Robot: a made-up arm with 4 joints.
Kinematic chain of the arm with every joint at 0, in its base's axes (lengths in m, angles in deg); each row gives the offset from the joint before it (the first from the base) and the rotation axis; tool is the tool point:
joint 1: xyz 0 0 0.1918 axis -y
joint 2: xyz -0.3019 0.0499 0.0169 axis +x
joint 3: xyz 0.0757 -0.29 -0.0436 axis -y
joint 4: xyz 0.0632 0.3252 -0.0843 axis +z
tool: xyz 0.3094 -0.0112 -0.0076
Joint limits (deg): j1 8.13..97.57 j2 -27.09..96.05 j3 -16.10..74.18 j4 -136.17..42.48
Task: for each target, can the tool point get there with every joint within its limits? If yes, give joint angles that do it. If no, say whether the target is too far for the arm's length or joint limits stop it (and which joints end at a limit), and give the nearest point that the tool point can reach.
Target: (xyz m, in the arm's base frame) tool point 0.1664 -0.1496 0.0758
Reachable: yes | joints 87.19 39.55 61.28 -85.02
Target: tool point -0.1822 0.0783 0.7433
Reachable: no: joint limits stop it (at a limit: joint 3, joint 4) | nearest point -0.1076 0.0663 0.5175 | short by 0.238 m
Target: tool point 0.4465 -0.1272 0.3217
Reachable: no: joint limits stop it (at a limit: joint 1, joint 3) | nearest point 0.2559 -0.0518 0.2148 | short by 0.231 m
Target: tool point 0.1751 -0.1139 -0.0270
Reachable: yes | joints 72.28 33.18 14.85 -90.52
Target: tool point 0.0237 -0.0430 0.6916
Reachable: no: joint limits stop it (at a limit: joint 1, joint 4) | nearest point -0.0561 -0.0076 0.4977 | short by 0.213 m
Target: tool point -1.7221 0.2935 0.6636
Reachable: no: too far | nearest point -0.3283 0.0944 0.2817 | short by 1.459 m
